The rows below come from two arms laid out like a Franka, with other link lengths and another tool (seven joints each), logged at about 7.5 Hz.
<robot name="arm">
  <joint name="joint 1" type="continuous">
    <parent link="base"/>
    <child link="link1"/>
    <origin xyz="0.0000 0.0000 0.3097" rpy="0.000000 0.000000 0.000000"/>
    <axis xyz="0 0 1"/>
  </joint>
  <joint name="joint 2" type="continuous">
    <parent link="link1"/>
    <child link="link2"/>
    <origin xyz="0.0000 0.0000 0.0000" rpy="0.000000 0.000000 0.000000"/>
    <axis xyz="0 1 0"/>
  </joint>
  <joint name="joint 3" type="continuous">
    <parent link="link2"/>
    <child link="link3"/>
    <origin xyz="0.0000 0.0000 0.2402" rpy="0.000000 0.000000 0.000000"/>
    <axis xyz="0 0 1"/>
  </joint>
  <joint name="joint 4" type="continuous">
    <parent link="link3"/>
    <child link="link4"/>
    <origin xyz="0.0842 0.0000 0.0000" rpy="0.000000 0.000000 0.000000"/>
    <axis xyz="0 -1 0"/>
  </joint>
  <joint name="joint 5" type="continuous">
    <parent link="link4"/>
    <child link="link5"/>
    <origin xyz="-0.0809 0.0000 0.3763" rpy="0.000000 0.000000 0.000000"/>
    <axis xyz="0 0 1"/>
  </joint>
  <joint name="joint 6" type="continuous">
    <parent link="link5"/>
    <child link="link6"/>
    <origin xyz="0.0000 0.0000 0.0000" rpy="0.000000 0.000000 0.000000"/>
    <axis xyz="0 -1 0"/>
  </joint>
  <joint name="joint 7" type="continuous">
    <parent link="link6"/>
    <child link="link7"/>
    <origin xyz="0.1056 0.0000 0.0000" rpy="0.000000 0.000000 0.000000"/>
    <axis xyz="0 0 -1"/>
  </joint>
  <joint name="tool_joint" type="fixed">
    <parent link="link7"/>
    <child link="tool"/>
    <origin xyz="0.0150 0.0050 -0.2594" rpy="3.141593 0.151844 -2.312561"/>
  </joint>
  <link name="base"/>
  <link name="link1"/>
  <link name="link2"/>
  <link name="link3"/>
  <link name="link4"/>
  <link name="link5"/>
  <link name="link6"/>
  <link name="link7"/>
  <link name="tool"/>
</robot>
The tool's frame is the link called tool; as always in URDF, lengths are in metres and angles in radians. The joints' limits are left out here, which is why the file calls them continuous.
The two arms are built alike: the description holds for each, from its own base.
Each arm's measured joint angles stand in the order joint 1, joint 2, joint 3, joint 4, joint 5, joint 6, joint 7.
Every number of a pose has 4 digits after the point. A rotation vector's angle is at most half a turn.
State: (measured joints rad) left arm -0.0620 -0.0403 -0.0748 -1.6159 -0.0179 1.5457 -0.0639; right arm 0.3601 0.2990 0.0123 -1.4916 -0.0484 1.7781 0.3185
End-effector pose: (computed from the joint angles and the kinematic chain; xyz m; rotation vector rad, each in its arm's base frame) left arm 0.5585 -0.0758 0.3692 -1.1178 2.8191 0.0878; right arm 0.6135 0.2277 0.2507 -1.3069 2.7225 0.0346
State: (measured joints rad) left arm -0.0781 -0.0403 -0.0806 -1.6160 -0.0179 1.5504 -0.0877; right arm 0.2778 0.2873 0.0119 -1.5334 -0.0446 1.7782 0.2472
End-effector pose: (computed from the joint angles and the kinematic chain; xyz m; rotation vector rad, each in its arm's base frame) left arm 0.5578 -0.0878 0.3697 -1.1194 2.8142 0.0858; right arm 0.6195 0.1752 0.2373 -1.3026 2.7598 0.0478
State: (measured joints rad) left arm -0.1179 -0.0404 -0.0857 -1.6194 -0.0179 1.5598 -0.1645; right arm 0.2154 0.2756 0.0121 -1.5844 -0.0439 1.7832 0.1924
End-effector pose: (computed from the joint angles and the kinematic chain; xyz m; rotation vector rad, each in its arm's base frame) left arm 0.5548 -0.1119 0.3691 -1.1629 2.7918 0.0869; right arm 0.6167 0.1346 0.2203 -1.3057 2.7967 0.0640
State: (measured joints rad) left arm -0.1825 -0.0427 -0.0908 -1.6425 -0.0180 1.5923 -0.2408; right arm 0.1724 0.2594 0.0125 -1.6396 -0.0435 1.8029 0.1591
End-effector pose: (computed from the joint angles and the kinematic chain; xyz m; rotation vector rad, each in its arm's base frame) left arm 0.5492 -0.1502 0.3627 -1.1702 2.7791 0.0795; right arm 0.6118 0.1072 0.2058 -1.3006 2.8198 0.0765
